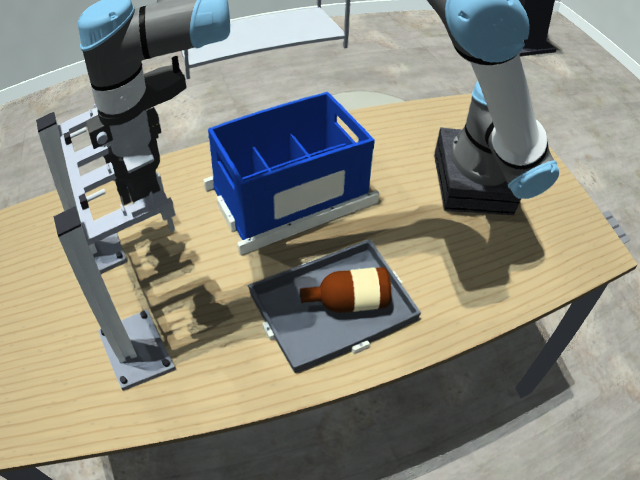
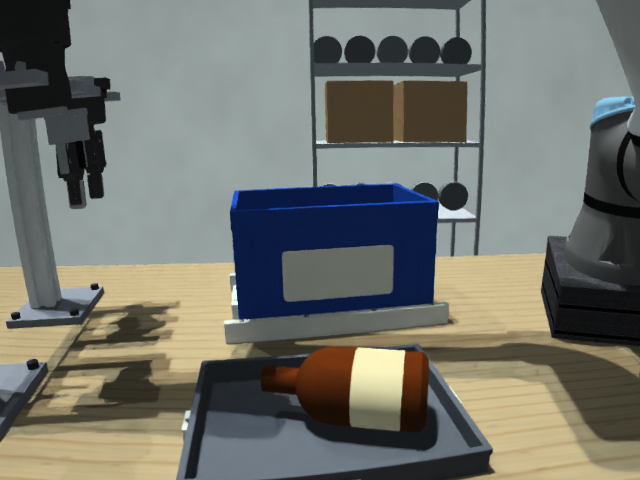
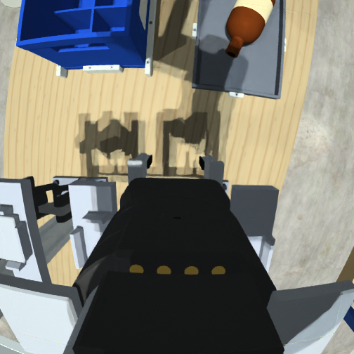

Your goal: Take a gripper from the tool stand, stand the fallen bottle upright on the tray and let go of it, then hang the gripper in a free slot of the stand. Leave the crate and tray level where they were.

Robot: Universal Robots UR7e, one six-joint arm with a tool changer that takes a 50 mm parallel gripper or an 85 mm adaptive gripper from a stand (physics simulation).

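Frame: origin at the arm's base, x left, y back, z up, level; millimetres.
Where they show: arm's base, link origin: (image 1: 482, 159) (image 2: 616, 261).
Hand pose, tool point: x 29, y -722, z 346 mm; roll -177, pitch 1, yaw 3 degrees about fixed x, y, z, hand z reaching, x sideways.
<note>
Each offset is from my tool point to the top centre of the thing.
The brown bottle {dx +114, dy +297, dz -358 mm} (image 1: 338, 291) (image 2: 325, 387) (image 3: 245, 25) with a cream label lies on its side on the grey tray {dx +112, dy +279, dz -412 mm} (image 1: 305, 341) (image 2: 248, 444) (image 3: 265, 82). Its neck points toward the tool stand (image 1: 87, 289) (image 2: 31, 206) (image 3: 92, 200). My gripper (image 3: 175, 161), with a black body and grey fingers, is on the arm at the stand, between two of its fork arms. Its fingers are apart with nothing between them. Whether the body rests on the fork is hidden. The blue crate {dx -179, dy +324, dz -262 mm} (image 1: 258, 206) (image 2: 336, 227) (image 3: 120, 57) stands upright behind the tray.
A second gripper with black fingers (image 2: 86, 188) (image 3: 61, 197) hangs in the neighbouring slot of the stand. White rails {dx -80, dy +327, dz -408 mm} (image 1: 310, 224) (image 2: 341, 323) border the crate. Small white stops {dx +212, dy +279, dz -422 mm} (image 1: 360, 347) touch the tray's sides. The arm's black base (image 1: 480, 198) (image 2: 584, 320) is at the right.
</note>
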